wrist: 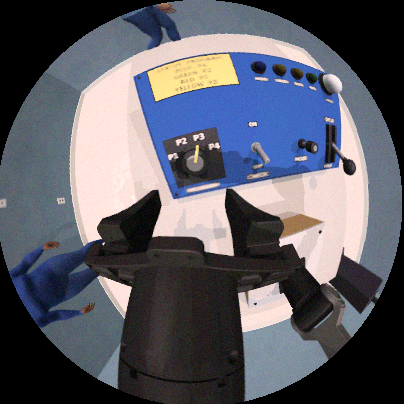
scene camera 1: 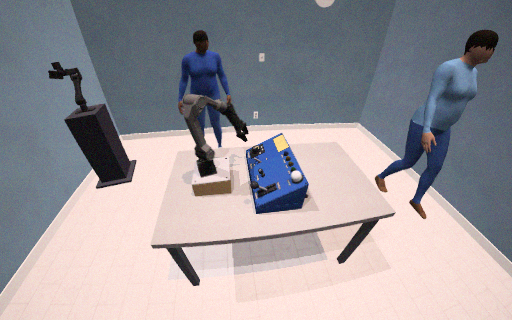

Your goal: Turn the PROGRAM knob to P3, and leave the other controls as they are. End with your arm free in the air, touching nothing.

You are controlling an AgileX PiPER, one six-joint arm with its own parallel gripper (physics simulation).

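The PROGRAM knob (wrist: 194, 163) is a dark round knob with a grey cap on a black plate marked P1 to P4. Its yellow pointer line points up at P3 in the wrist view. The blue control panel (scene camera 1: 274, 172) (wrist: 215, 107) stands sloped on the table. My gripper (scene camera 1: 243, 136) (wrist: 191, 196) is open and empty, in the air above and off the knob end of the panel, touching nothing. The toggle switch (wrist: 260, 152) leans toward OFF. The lever (wrist: 341, 152) with a black ball sits at the panel's end, beside the MODE knob (wrist: 308, 146).
The panel also bears a yellow label (scene camera 1: 281, 143) (wrist: 194, 76), several dark buttons and a white ball knob (scene camera 1: 296, 176) (wrist: 331, 83). My arm's base stands on a box (scene camera 1: 212, 187) on the table (scene camera 1: 345, 200). A person in blue (scene camera 1: 202, 70) stands behind the table, another (scene camera 1: 442, 100) at the right.
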